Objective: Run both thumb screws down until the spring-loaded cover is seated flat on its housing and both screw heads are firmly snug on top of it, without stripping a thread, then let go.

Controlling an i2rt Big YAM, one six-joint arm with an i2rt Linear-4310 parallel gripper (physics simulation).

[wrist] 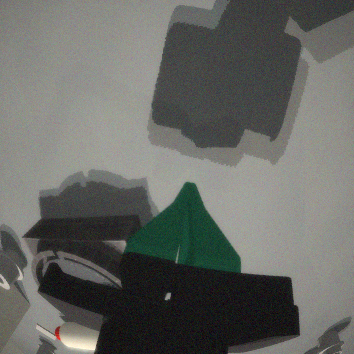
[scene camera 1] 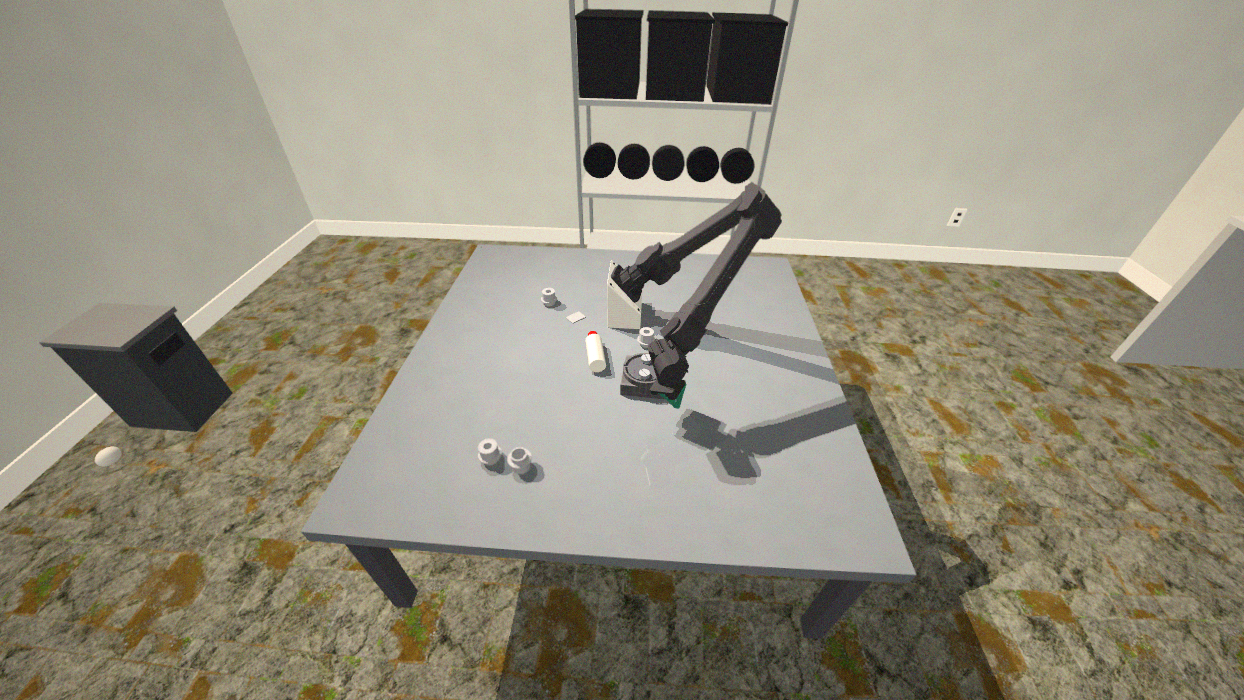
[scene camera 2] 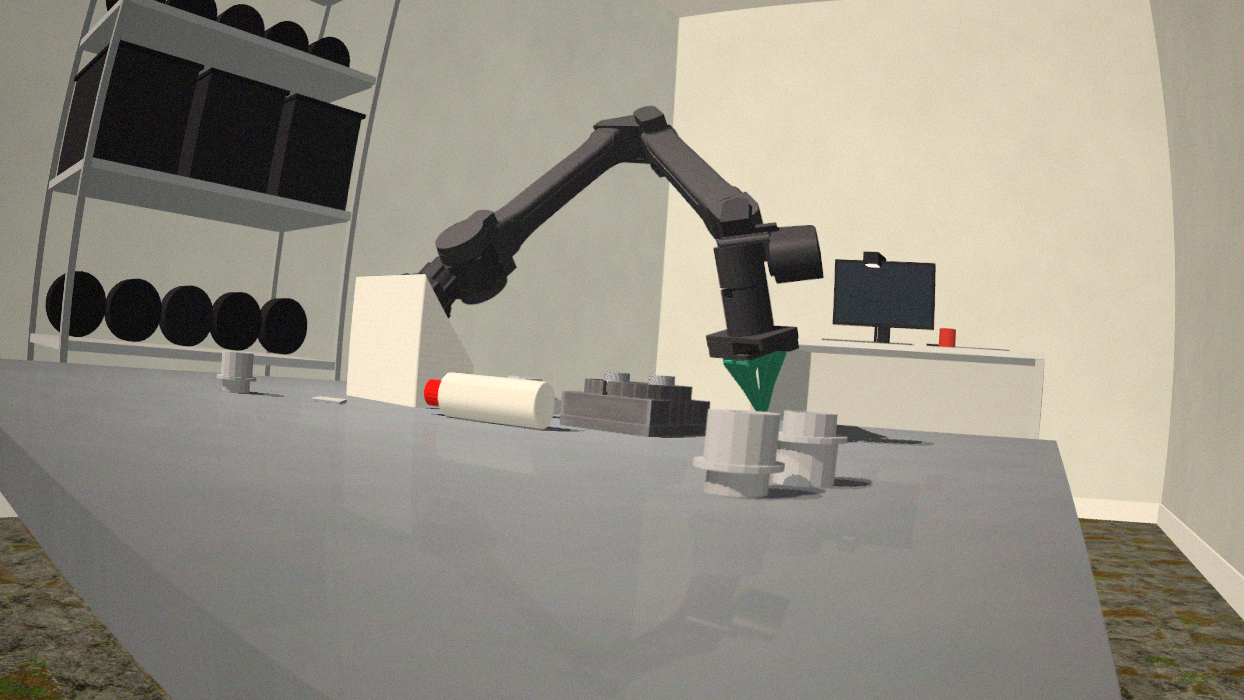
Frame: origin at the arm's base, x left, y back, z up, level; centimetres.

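Seen in the pictures: gripper, fingertip midpoint: (wrist: 188, 188) (scene camera 1: 677, 407); arm's base at its link origin: (scene camera 1: 625, 285) (scene camera 2: 409, 317).
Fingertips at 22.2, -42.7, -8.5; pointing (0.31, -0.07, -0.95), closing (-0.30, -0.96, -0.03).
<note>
Pixels of each thing's middle, then the offset from my fingertips to it, as dx, dy, dz. "spot": a spot on its surface instead.
- dark housing at the middle of its body: (wrist: 92, 279) (scene camera 2: 636, 406) (scene camera 1: 644, 374) -10.4, +11.1, -0.3
- screw head at a spot on its surface: (scene camera 2: 661, 380) (scene camera 1: 639, 375) spot: -11.4, +7.1, +3.0
- cream bottle with a red cap, body centre: (scene camera 2: 484, 398) (wrist: 86, 335) (scene camera 1: 595, 349) -26.9, +19.2, -0.6
- flanged part at the middle of its body: (wrist: 6, 268) (scene camera 1: 646, 337) -12.5, +28.2, -0.7
- flat chip at the middle of its body: (scene camera 2: 329, 400) (wrist: 45, 331) (scene camera 1: 575, 317) -38.0, +37.0, -3.0
The dark housing (scene camera 1: 639, 390) (scene camera 2: 608, 412) stands on the table beside the gripper, with the cover on top. Two light grey screw heads show on it, one screw head (scene camera 1: 644, 373) (scene camera 2: 661, 380) nearer the gripper and another screw head (scene camera 1: 645, 357) (scene camera 2: 617, 376). From here I cannot tell whether the cover is fully flat or the heads snug. My gripper (scene camera 1: 677, 404) (scene camera 2: 762, 409) (wrist: 188, 188) is shut and empty, its green fingertips together, pointing down above the table to one side of the housing. In the wrist view the housing (wrist: 82, 227) is partly hidden behind the gripper body.
A cream bottle with a red cap (scene camera 1: 595, 353) (scene camera 2: 495, 400) lies beside the housing. Two grey flanged parts (scene camera 1: 488, 452) (scene camera 1: 520, 461) stand near the front. Another flanged part (scene camera 1: 646, 336) is behind the housing, and one (scene camera 1: 548, 297) (scene camera 2: 236, 372) stands at the back left near a flat chip (scene camera 1: 575, 317).
</note>
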